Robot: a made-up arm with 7 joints. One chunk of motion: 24 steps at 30 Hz.
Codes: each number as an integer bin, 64 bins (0 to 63) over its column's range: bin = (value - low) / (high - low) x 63, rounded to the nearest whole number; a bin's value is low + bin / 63 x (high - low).
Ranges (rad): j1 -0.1..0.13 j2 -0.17..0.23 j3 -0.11..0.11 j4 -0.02..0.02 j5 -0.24..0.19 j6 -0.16..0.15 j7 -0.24..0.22
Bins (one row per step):
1: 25 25 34 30 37 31 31
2: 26 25 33 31 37 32 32
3: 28 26 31 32 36 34 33
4: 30 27 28 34 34 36 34
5: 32 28 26 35 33 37 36
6: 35 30 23 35 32 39 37
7: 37 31 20 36 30 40 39
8: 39 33 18 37 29 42 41
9: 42 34 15 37 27 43 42
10: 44 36 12 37 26 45 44
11: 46 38 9 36 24 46 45
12: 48 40 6 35 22 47 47
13: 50 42 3 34 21 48 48
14: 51 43 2 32 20 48 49
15: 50 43 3 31 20 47 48
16: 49 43 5 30 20 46 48
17: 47 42 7 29 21 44 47
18: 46 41 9 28 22 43 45
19: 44 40 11 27 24 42 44
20: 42 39 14 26 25 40 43
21: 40 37 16 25 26 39 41
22: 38 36 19 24 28 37 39
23: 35 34 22 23 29 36 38
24: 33 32 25 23 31 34 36
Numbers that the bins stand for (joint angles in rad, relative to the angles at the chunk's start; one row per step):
1: -0.0087 -0.0113 0.0087 -0.0010 0.0125 -0.0075 -0.0137
2: -0.0051 -0.0113 0.0052 -0.0003 0.0125 -0.0025 -0.0063
3: 0.0022 -0.0049 -0.0017 0.0003 0.0057 0.0073 0.0010
4: 0.0095 0.0014 -0.0122 0.0016 -0.0079 0.0171 0.0083
5: 0.0168 0.0078 -0.0192 0.0022 -0.0148 0.0221 0.0229
6: 0.0278 0.0205 -0.0297 0.0022 -0.0216 0.0319 0.0302
7: 0.0351 0.0268 -0.0402 0.0029 -0.0352 0.0368 0.0448
8: 0.0424 0.0395 -0.0471 0.0035 -0.0421 0.0467 0.0594
9: 0.0533 0.0459 -0.0576 0.0035 -0.0557 0.0516 0.0667
10: 0.0606 0.0586 -0.0681 0.0035 -0.0625 0.0614 0.0813
11: 0.0679 0.0713 -0.0786 0.0029 -0.0762 0.0663 0.0886
12: 0.0752 0.0840 -0.0890 0.0022 -0.0898 0.0713 0.1032
13: 0.0825 0.0967 -0.0995 0.0016 -0.0967 0.0762 0.1105
14: 0.0862 0.1030 -0.1030 0.0003 -0.1035 0.0762 0.1178
15: 0.0825 0.1030 -0.0995 -0.0003 -0.1035 0.0713 0.1105
16: 0.0789 0.1030 -0.0925 -0.0010 -0.1035 0.0663 0.1105
17: 0.0716 0.0967 -0.0856 -0.0016 -0.0967 0.0565 0.1032
18: 0.0679 0.0903 -0.0786 -0.0022 -0.0898 0.0516 0.0886
19: 0.0606 0.0840 -0.0716 -0.0029 -0.0762 0.0467 0.0813
20: 0.0533 0.0776 -0.0611 -0.0035 -0.0694 0.0368 0.0740
21: 0.0460 0.0649 -0.0541 -0.0041 -0.0625 0.0319 0.0594
22: 0.0387 0.0586 -0.0437 -0.0048 -0.0489 0.0221 0.0448
23: 0.0278 0.0459 -0.0332 -0.0054 -0.0421 0.0171 0.0375
24: 0.0205 0.0332 -0.0227 -0.0054 -0.0284 0.0073 0.0229

